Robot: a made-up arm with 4 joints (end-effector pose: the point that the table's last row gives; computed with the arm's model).
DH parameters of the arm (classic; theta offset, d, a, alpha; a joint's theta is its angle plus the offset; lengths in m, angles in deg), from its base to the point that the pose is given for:
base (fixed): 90 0.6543 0.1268 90
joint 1: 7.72 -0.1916 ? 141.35
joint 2: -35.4 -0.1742 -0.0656 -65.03
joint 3: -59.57 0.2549 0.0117 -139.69
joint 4: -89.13 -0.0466 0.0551 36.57
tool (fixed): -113.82 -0.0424 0 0
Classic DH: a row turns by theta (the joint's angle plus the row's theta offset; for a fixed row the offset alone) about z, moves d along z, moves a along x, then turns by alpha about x.
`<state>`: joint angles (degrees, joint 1 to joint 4).
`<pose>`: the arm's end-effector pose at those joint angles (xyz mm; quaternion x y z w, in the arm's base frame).
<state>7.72 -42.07 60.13 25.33</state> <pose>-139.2 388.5 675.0 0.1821 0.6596 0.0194 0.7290</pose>
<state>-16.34 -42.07 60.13 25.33</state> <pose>-139.2 374.2 566.5 0.0261 0.6491 -0.1185 0.7510</pose>
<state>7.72 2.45 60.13 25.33</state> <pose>-24.5 297.7 501.1 0.1044 0.6205 -0.3549 0.6914</pose>
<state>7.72 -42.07 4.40 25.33</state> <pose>-142.0 377.9 617.1 0.1713 0.2669 0.2197 0.9226</pose>
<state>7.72 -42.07 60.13 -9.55</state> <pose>-111.8 404.7 657.4 0.1326 0.7288 -0.2516 0.6229</pose>
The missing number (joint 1, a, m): -0.0335
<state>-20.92 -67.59 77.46 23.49</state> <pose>-211.4 403.6 659.0 0.0197 0.7665 -0.0288 0.6413</pose>
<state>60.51 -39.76 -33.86 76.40</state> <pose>-85.2 340.5 758.0 0.2611 -0.4870 0.4177 0.7212</pose>
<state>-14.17 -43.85 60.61 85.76</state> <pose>-176.9 329.0 589.2 0.0863 0.4845 0.3962 0.7751</pose>
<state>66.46 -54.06 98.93 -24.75</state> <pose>-136.0 231.0 925.9 0.1260 0.9409 0.1044 0.2964</pose>
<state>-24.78 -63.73 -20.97 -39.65</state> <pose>-157.8 409.8 567.2 0.1792 0.3415 -0.0938 0.9179</pose>
